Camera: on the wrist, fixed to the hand. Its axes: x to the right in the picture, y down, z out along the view.
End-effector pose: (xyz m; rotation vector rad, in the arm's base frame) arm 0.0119 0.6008 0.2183 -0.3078 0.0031 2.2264
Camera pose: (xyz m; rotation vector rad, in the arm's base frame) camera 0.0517 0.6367 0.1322 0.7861 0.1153 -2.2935
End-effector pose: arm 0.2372 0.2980 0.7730 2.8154 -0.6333 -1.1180
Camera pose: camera 0.3269 0.3202 0.8148 1.2665 -1.6621 -0.3460
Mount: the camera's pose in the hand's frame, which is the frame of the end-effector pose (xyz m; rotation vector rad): 0.0231 -0.0442 -0.0883 -0.4837 0.3212 1.5489
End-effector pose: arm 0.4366 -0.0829 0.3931 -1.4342 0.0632 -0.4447
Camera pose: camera 0.4194 -0.1767 0.4276 -1.3354 1.4972 0.6799
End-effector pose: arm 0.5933 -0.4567 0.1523 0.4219 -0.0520 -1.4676
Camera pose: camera 0.5794 -0.4594 0.0519 0.1056 0.1978 0.1404
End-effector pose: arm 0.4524 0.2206 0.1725 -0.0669 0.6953 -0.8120
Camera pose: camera 0.3825 0.1917 0.1049 0.1653 0.9723 0.8542
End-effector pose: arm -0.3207 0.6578 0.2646 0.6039 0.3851 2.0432
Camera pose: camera -0.3490 0.6975 0.1757 -0.1516 0.4844 -2.6368
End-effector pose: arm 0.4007 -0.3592 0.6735 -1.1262 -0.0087 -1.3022
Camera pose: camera 0.3256 -0.4272 0.6703 -0.8736 1.2238 -0.0240
